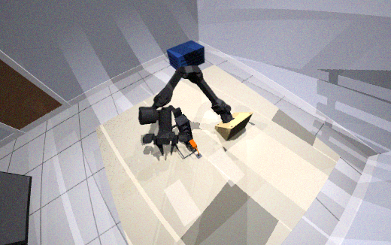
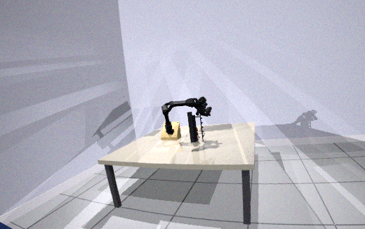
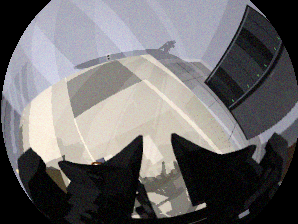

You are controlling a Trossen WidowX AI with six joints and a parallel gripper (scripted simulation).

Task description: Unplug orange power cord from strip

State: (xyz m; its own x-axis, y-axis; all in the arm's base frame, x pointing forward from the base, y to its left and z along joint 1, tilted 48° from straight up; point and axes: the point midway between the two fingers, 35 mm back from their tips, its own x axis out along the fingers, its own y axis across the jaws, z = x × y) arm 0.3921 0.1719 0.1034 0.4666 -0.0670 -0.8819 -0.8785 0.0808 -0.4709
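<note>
My gripper tip is now 140 mm past the orange plug, 60 mm to the left of it and 120 mm above it.
</note>
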